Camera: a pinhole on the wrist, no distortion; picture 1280 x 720 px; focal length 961.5 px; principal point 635.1 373.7 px. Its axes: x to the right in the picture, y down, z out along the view. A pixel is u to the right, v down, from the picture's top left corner.
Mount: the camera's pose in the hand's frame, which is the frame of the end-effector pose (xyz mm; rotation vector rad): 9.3 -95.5 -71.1 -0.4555 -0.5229 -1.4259
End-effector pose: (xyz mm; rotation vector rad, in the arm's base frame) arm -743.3 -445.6 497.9 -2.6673 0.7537 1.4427
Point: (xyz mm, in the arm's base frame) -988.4 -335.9 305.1
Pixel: 1135 370
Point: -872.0 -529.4 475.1
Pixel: 346 399
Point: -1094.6 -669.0 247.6
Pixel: 560 644
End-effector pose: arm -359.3 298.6 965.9 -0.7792 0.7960 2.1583
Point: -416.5 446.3 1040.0
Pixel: 967 535
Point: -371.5 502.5 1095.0
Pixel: 1208 348
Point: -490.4 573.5 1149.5
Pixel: 1067 517
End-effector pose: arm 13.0 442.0 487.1 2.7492 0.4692 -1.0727
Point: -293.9 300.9 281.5
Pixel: 996 161
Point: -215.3 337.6 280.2
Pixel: 988 286
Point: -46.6 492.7 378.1
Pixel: 1179 623
